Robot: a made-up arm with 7 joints.
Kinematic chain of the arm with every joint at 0, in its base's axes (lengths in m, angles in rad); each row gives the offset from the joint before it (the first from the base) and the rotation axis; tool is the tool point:
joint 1: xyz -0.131 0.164 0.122 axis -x
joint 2: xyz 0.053 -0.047 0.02 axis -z
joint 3: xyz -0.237 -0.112 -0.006 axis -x
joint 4: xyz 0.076 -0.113 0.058 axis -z
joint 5: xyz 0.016 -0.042 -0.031 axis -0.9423 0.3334 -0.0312
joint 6: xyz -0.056 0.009 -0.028 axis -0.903 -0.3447 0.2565
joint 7: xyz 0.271 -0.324 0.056 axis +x
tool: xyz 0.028 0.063 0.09
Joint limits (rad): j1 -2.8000..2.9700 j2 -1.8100..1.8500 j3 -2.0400..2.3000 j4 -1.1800..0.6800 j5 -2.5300..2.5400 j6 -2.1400..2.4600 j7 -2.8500..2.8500
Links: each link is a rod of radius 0.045 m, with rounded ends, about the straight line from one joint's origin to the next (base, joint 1, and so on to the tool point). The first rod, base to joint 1, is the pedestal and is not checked.
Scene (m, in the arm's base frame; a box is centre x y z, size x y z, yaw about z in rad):
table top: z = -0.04
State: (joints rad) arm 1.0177 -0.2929 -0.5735 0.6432 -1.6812 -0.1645 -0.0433
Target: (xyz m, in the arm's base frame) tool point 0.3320 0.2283 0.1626
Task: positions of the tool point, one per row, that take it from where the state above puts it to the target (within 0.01 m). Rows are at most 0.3 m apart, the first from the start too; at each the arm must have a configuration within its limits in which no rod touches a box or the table.
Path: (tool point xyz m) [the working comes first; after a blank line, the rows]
Joints at the target: 1.2518 -1.0805 0.1176 0.6800 -2.5300 -0.7285 0.0808
Straight joint move there: clear.

1: 0.2100 -0.2216 0.3189
2: 0.3304 -0.0089 0.2611
3: 0.3320 0.2283 0.1626

